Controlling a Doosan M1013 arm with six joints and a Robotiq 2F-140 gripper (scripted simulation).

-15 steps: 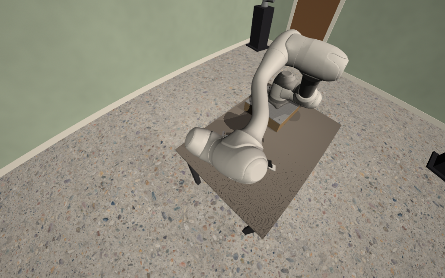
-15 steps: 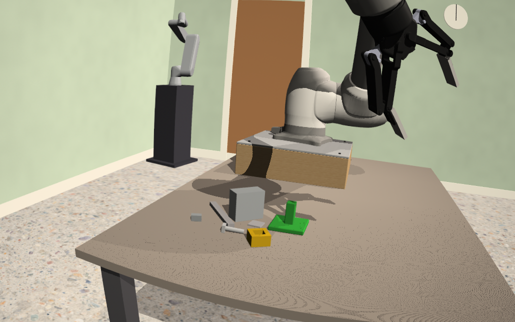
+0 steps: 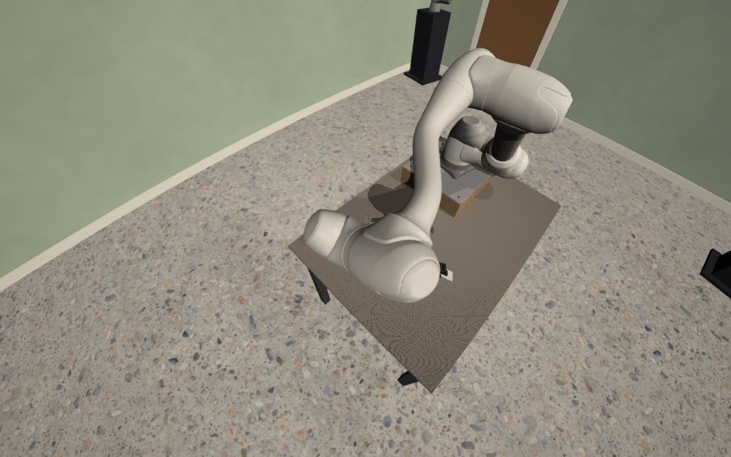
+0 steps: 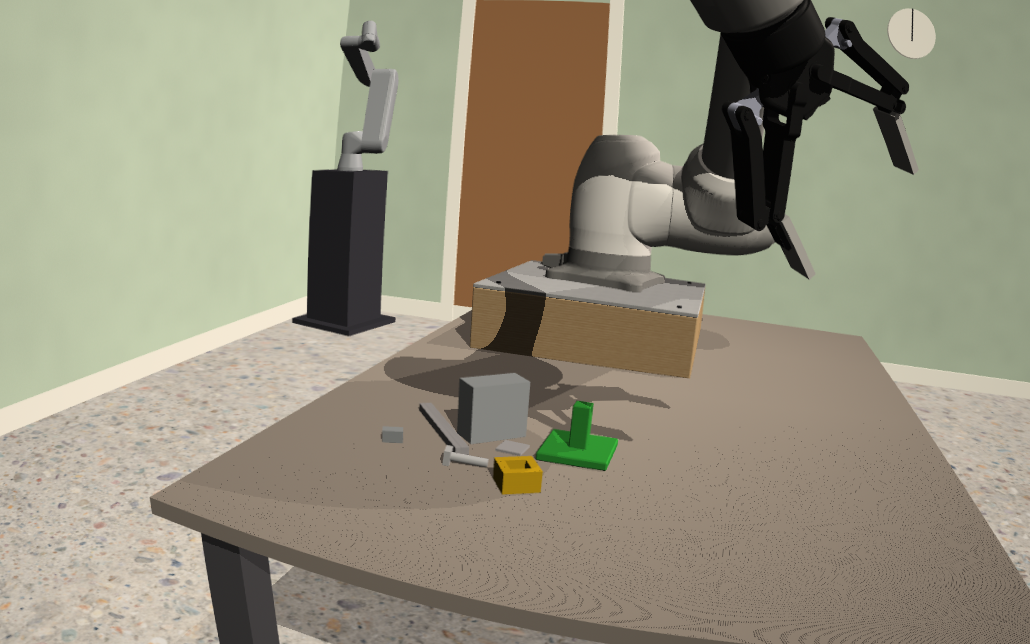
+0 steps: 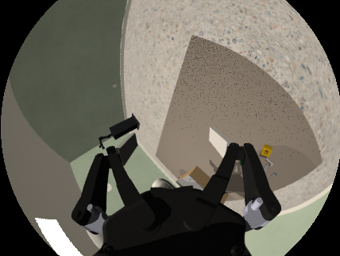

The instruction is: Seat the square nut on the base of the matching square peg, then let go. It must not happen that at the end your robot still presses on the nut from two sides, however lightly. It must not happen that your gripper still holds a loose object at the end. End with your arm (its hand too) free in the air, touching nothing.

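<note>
Now: hand 37 cm to the left of the bolt and 31 cm above it. Round my hand: small grey cube: 46 cm to the right, 31 cm below, 1 cm behind; then grey bar: 43 cm to the right, 31 cm below, 7 cm behind; then grey block: 38 cm to the right, 28 cm below, 10 cm behind.
</note>
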